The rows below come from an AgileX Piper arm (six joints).
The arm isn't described. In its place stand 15 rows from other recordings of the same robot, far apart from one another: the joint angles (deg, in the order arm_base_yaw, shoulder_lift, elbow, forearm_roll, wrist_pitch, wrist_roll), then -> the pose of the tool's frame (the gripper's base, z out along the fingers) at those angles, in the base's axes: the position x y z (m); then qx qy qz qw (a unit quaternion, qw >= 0).
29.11, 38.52, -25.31, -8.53, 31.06, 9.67 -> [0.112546 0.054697 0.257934 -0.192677 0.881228 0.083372 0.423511]
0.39, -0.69, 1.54, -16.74, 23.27, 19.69 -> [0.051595 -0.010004 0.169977 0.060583 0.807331 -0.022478 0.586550]
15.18, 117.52, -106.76, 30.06, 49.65, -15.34 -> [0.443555 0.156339 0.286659 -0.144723 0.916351 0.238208 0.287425]
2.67, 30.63, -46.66, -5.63, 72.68, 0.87 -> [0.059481 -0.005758 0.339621 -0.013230 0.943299 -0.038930 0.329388]
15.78, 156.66, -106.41, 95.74, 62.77, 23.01 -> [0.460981 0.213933 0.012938 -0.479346 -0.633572 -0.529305 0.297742]
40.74, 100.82, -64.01, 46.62, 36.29, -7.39 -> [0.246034 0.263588 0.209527 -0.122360 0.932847 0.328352 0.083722]
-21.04, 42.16, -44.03, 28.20, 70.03, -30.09 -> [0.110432 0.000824 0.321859 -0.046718 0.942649 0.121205 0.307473]
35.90, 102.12, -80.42, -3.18, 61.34, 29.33 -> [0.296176 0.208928 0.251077 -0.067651 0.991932 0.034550 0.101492]
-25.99, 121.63, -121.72, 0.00, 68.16, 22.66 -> [0.422472 -0.205962 0.306194 0.400593 0.886183 -0.006765 0.232723]
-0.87, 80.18, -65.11, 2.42, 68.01, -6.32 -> [0.259443 -0.000376 0.296671 -0.041450 0.993529 0.013748 0.104848]
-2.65, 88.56, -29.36, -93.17, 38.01, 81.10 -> [0.237611 -0.067009 0.159416 0.026166 0.899384 -0.346286 0.265538]
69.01, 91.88, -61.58, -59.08, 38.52, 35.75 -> [0.165703 0.296165 0.259926 -0.535903 0.724338 -0.079834 0.426344]
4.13, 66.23, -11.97, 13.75, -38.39, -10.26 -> [0.190419 0.000283 0.203136 0.022875 0.774342 -0.031364 0.631576]
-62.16, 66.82, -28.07, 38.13, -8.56, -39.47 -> [0.098042 -0.203548 0.235621 0.449903 0.723623 -0.309152 0.422353]
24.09, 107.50, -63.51, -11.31, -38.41, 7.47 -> [0.379601 0.181870 0.238245 -0.199132 0.685659 0.179978 0.676629]
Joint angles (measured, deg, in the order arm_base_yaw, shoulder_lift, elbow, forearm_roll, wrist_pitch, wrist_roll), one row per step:
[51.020, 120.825, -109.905, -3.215, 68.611, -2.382]
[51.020, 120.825, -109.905, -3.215, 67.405, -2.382]
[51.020, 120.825, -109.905, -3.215, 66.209, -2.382]
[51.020, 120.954, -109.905, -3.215, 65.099, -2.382]
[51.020, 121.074, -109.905, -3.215, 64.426, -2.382]
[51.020, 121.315, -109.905, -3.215, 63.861, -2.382]
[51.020, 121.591, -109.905, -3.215, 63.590, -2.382]
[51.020, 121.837, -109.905, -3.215, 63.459, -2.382]
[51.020, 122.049, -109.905, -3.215, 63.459, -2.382]
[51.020, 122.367, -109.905, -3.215, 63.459, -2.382]
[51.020, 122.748, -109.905, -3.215, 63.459, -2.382]
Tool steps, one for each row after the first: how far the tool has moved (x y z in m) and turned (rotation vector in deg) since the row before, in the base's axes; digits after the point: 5 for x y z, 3 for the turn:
[0.00113, 0.00146, 0.00053, 0.940, -0.752, 0.067]
[0.00111, 0.00144, 0.00056, 0.933, -0.746, 0.067]
[0.00121, 0.00156, -0.00048, 0.765, -0.611, 0.062]
[0.00079, 0.00102, -0.00061, 0.432, -0.344, 0.038]
[0.00086, 0.00110, -0.00164, 0.253, -0.201, 0.031]
[0.00064, 0.00080, -0.00208, -0.003, 0.005, 0.015]
[0.00046, 0.00058, -0.00192, -0.089, 0.073, 0.007]
[0.00029, 0.00036, -0.00172, -0.165, 0.133, 0.000]
[0.00043, 0.00053, -0.00258, -0.247, 0.200, 0.000]
[0.00050, 0.00062, -0.00310, -0.296, 0.240, 0.000]

